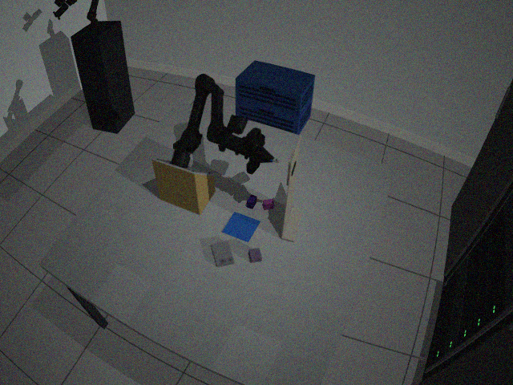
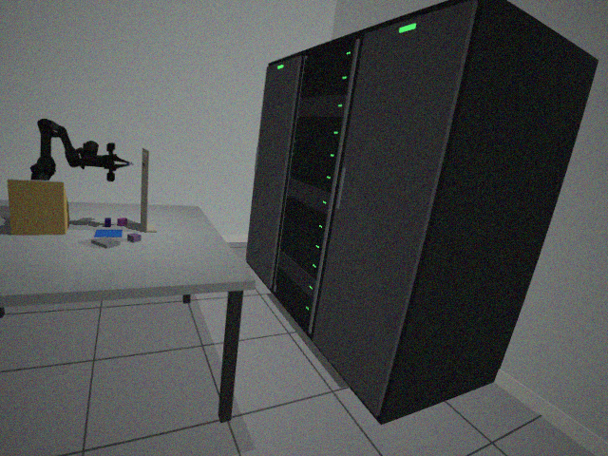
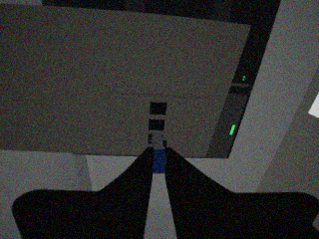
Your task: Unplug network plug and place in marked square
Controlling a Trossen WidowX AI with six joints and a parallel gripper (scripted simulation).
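Right now my gripper tip is 100 mm past the blue marked square, 70 mm to the left of it and 340 mm above it. From my gripper tip the other things lie so: grey network plug: right at my gripper tip; then grey flat block: 120 mm behind, 230 mm to the right, 340 mm below; then beige panel: 80 mm ahead, 10 mm to the right, 150 mm below.
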